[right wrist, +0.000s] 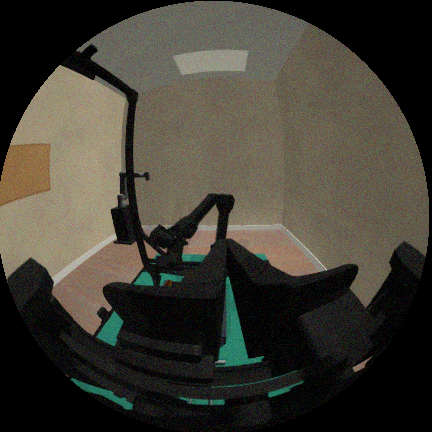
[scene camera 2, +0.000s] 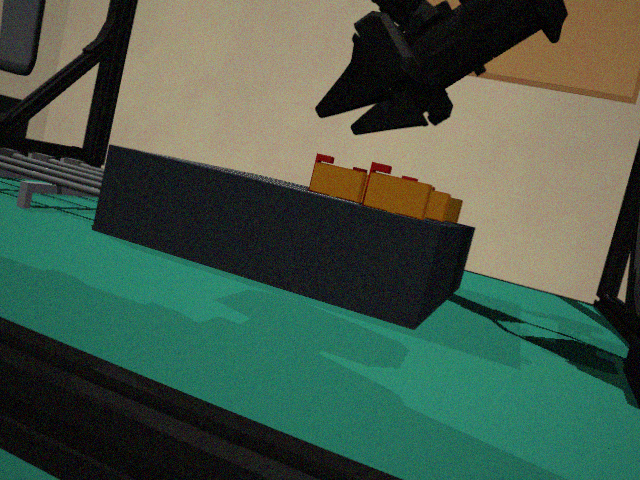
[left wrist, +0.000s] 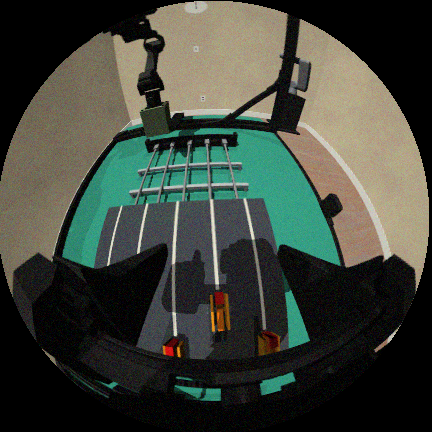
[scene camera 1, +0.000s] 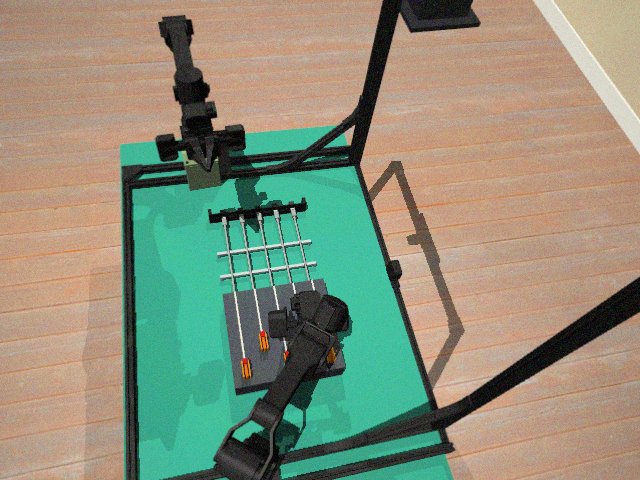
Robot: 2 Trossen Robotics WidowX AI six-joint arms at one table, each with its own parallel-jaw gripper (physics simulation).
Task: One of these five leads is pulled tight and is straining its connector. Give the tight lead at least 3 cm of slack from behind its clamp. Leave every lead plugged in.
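Places are measured from the left arm's base along level axes (x back, y right, z up), in millimetres.
Pixels of known places: left gripper, fingertip midpoint: [scene camera 2: 336,123] [left wrist: 224,250]; right gripper, fingertip midpoint: [right wrist: 224,244] [scene camera 1: 208,170]; right arm's base, link origin: [left wrist: 154,105].
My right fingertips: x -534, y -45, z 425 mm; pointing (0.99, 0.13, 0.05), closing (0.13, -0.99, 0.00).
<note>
Behind a point stands the place of what it marks.
Five grey leads run from a black clamp bar [scene camera 1: 257,211] @(x -706, y 67, z 13 mm) [left wrist: 193,138] @(x -709, y 82, z 9 mm) over two white cross rails [scene camera 1: 256,250] @(x -581, y 53, z -6 mm) [left wrist: 197,165] @(x -586, y 105, z -4 mm) onto a dark grey block [scene camera 1: 248,314] @(x -364, y 14, z 44 mm) [scene camera 2: 270,248] [left wrist: 193,225] @(x -396, y 117, z 44 mm). They end there in orange connectors with red tips [scene camera 1: 246,368] @(x -216, y -1, z 68 mm) [scene camera 1: 264,341] @(x -278, y 48, z 68 mm) [scene camera 2: 339,181] @(x -277, y 37, z 57 mm) [left wrist: 219,316] @(x -283, y 151, z 68 mm). All leads look straight, and I cannot tell which is tight. My left gripper [scene camera 1: 304,301] @(x -340, y 152, z 113 mm) [scene camera 2: 337,121] @(x -340, y 152, z 113 mm) [left wrist: 224,250] @(x -340, y 152, z 113 mm) is open and empty. It hangs above the block's right half, over the fourth lead [left wrist: 214,250] @(x -361, y 146, z 44 mm). My right gripper [scene camera 1: 206,164] @(x -534, y -45, z 425 mm) [right wrist: 224,244] @(x -534, y -45, z 425 mm) is shut and empty, far back beyond the clamp bar.
An olive box [scene camera 1: 201,176] @(x -831, y -92, z 39 mm) [left wrist: 155,118] @(x -833, y -77, z 53 mm) sits under the right gripper at the back edge. A black frame [scene camera 1: 128,286] @(x -503, y -300, z -8 mm) borders the green mat [scene camera 1: 175,286] @(x -497, y -179, z -22 mm). A black camera mast [scene camera 1: 375,81] @(x -888, y 410, z 337 mm) rises at the back right corner.
</note>
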